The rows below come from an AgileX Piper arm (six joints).
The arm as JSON. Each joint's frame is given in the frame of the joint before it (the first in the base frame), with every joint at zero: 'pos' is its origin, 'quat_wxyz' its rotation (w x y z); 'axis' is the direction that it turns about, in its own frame. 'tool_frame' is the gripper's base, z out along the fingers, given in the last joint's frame.
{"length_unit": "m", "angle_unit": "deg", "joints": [
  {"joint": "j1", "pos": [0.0, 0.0, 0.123], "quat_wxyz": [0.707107, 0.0, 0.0, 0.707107], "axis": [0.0, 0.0, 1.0]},
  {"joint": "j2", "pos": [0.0, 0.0, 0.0], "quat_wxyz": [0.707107, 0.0, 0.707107, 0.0], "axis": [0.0, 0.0, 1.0]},
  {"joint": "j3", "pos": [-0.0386, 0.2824, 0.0], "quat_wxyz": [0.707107, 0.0, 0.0, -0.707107], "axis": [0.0, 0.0, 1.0]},
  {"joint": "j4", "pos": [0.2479, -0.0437, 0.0], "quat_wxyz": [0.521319, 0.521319, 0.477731, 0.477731], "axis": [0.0, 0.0, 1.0]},
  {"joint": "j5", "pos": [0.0, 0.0, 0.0], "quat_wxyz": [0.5, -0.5, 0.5, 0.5], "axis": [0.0, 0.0, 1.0]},
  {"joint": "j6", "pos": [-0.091, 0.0, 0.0], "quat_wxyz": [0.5, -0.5, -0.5, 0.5], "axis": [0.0, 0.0, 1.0]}
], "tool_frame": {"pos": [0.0, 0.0, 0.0], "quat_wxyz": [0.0, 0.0, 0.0, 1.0]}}
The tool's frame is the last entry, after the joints.
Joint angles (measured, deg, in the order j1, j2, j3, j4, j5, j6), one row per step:
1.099 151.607 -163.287 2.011 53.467 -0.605
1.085 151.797 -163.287 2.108 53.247 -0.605
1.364 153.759 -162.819 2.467 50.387 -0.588
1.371 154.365 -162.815 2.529 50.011 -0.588
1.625 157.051 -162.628 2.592 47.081 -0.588
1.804 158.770 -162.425 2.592 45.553 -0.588
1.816 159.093 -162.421 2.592 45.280 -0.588
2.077 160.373 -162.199 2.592 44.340 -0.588
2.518 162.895 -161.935 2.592 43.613 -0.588
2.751 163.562 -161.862 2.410 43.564 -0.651
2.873 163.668 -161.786 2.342 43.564 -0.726
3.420 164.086 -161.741 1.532 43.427 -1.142
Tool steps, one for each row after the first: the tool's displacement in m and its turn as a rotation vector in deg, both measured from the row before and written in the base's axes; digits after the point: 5 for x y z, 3 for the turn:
0.00067 -0.00001 -0.00162 0.096 -0.028 0.006
0.00727 0.00331 -0.01865 0.399 -0.419 0.253
0.00158 0.00017 -0.00570 0.059 0.236 0.006
0.00746 0.00274 -0.02480 0.090 -0.052 0.139
0.00381 0.00189 -0.01696 0.000 0.396 0.111
0.00065 0.00013 -0.00303 0.000 0.054 0.000
0.00217 0.00274 -0.01337 -0.014 0.563 0.219
0.00228 0.00467 -0.02693 -0.079 2.058 0.408
0.00019 0.00225 -0.00734 -0.261 0.678 0.260
-0.00006 0.00120 -0.00154 -0.134 0.174 0.167
-0.00004 0.00485 -0.00450 -1.140 0.254 0.772

